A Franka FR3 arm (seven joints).
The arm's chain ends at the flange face. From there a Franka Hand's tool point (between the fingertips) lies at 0.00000 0.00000 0.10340 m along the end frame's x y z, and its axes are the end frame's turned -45 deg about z.
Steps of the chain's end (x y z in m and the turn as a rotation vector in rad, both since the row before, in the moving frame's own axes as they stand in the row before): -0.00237 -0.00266 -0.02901 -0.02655 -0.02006 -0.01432; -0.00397 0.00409 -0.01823 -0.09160 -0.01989 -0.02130; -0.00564 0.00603 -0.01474 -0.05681 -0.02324 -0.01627; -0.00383 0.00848 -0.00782 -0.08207 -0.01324 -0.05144; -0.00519 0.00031 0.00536 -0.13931 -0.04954 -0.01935; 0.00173 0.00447 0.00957 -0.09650 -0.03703 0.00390
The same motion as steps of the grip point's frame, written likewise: -0.00320 -0.00306 -0.02907 -0.00459 -0.03296 -0.01432; -0.01378 0.00541 -0.01868 -0.05071 -0.07884 -0.02130; -0.01408 0.00278 -0.01493 -0.02374 -0.05660 -0.01627; -0.01553 0.00849 -0.00818 -0.04867 -0.06739 -0.05144; -0.01758 0.00322 0.00423 -0.06348 -0.13354 -0.01935; -0.01169 0.00871 0.00902 -0.04205 -0.09442 0.00390
